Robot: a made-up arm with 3 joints. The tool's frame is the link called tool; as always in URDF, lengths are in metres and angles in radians. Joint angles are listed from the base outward.
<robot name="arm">
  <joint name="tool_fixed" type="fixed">
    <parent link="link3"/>
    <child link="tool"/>
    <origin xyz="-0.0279 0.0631 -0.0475" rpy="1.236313 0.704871 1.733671"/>
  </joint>
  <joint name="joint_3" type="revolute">
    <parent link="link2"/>
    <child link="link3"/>
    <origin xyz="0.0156 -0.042 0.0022"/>
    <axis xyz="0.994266 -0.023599 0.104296"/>
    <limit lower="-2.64" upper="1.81"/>
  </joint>
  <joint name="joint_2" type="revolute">
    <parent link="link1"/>
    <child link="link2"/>
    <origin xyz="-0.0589 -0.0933 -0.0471"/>
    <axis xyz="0 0 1"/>
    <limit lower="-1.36" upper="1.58"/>
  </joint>
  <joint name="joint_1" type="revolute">
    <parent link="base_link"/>
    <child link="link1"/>
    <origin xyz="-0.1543 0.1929 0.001"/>
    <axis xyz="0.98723 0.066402 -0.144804"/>
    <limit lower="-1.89" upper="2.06"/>
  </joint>
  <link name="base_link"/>
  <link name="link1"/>
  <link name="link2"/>
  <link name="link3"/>
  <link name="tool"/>
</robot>
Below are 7 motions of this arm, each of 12 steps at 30 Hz.
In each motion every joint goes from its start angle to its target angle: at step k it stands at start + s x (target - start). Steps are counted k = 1, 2, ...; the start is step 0. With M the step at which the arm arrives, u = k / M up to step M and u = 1 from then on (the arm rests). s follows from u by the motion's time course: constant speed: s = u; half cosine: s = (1 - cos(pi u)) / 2; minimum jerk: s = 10 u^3 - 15 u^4 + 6 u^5.
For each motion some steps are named. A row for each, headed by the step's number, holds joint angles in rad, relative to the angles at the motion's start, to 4 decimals.
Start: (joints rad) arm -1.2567 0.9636 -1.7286
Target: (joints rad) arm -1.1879 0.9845 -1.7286
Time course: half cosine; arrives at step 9
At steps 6, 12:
6: 0.0516 0.0157 0.0000
12: 0.0688 0.0209 0.0000

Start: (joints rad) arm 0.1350 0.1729 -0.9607
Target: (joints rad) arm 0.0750 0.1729 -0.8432
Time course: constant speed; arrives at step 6
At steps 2, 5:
2: -0.0200 0.0000 0.0392
5: -0.0500 0.0000 0.0979

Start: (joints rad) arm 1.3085 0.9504 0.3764
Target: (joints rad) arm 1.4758 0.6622 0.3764
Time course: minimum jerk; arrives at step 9
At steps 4, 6, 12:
4: 0.0664 -0.1143 0.0000
6: 0.1322 -0.2277 0.0000
12: 0.1673 -0.2882 0.0000

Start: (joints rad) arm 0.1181 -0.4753 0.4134
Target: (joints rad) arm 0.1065 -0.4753 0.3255
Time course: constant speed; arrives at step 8
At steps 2, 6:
2: -0.0029 0.0000 -0.0220
6: -0.0087 0.0000 -0.0659

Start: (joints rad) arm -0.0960 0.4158 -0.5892
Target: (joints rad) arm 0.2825 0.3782 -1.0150
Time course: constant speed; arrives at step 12
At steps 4, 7, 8, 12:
4: 0.1262 -0.0125 -0.1419
7: 0.2208 -0.0219 -0.2484
8: 0.2523 -0.0251 -0.2839
12: 0.3785 -0.0376 -0.4258

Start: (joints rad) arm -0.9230 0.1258 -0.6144
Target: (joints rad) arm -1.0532 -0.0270 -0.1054
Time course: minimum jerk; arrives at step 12
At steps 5, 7, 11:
5: -0.0451 -0.0530 0.1764
7: -0.0851 -0.0998 0.3326
11: -0.1295 -0.1520 0.5064

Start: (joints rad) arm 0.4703 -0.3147 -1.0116
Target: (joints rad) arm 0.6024 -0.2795 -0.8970
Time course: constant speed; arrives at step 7
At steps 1, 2, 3, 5, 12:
1: 0.0189 0.0050 0.0164
2: 0.0377 0.0101 0.0327
3: 0.0566 0.0151 0.0491
5: 0.0944 0.0251 0.0819
12: 0.1321 0.0352 0.1146

